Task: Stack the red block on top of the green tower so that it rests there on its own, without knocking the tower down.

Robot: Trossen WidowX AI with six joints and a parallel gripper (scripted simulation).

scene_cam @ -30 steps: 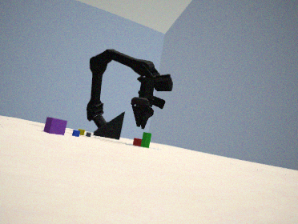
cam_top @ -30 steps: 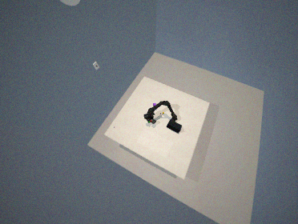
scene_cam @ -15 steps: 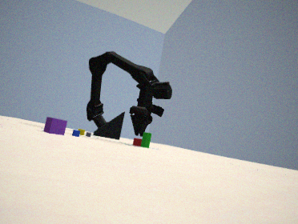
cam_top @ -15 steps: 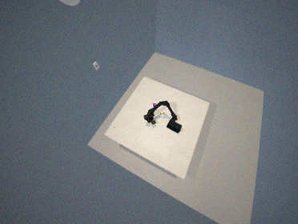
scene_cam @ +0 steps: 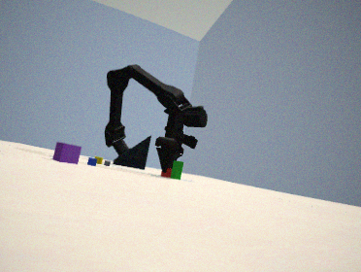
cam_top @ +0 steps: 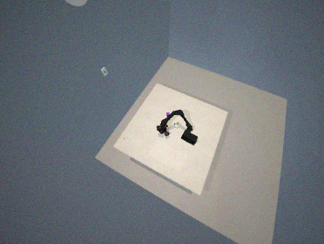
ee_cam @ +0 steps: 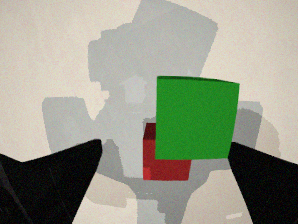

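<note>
The red block lies right at my gripper tip. Round my gripper tip: grey block (19 cm to the right, 9 cm behind, 1 cm below); blue block (23 cm to the right, 2 cm ahead); yellow block (22 cm to the right, 12 cm behind).
</note>
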